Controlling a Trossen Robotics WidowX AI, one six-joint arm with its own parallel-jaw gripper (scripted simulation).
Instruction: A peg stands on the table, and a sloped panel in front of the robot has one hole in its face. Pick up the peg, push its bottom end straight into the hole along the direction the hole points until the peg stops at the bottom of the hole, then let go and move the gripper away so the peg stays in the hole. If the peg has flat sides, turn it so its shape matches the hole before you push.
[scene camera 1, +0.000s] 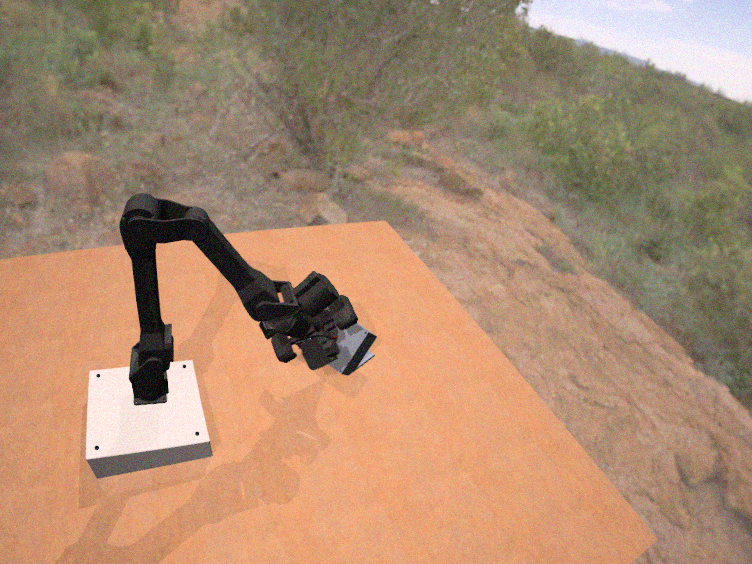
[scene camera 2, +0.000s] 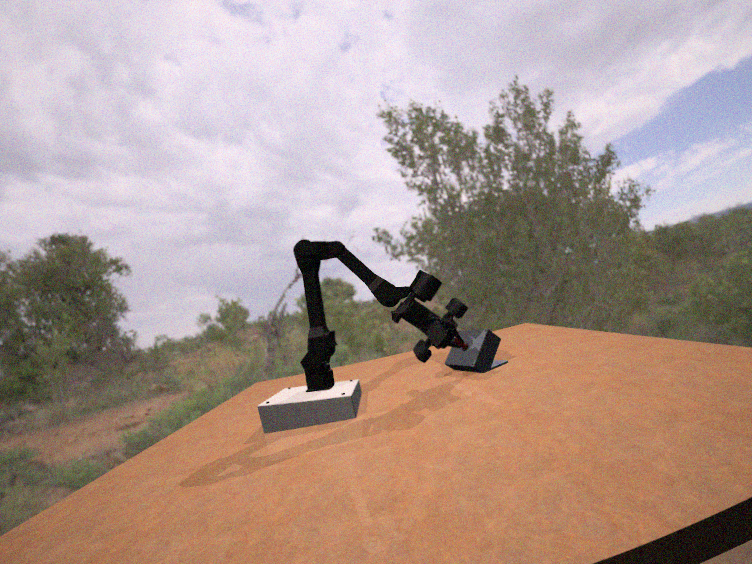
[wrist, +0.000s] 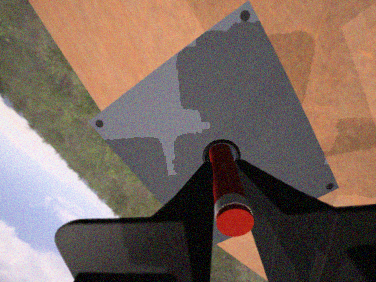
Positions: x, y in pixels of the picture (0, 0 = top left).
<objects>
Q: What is my gripper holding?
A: A round red peg.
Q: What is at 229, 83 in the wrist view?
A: A grey sloped panel.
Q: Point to my gripper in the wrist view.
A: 223, 168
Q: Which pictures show my gripper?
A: Scene camera 1, scene camera 2 and the wrist view: all of them.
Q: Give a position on a grey sloped panel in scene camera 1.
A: At 353, 343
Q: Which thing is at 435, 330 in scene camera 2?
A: My gripper.
</objects>
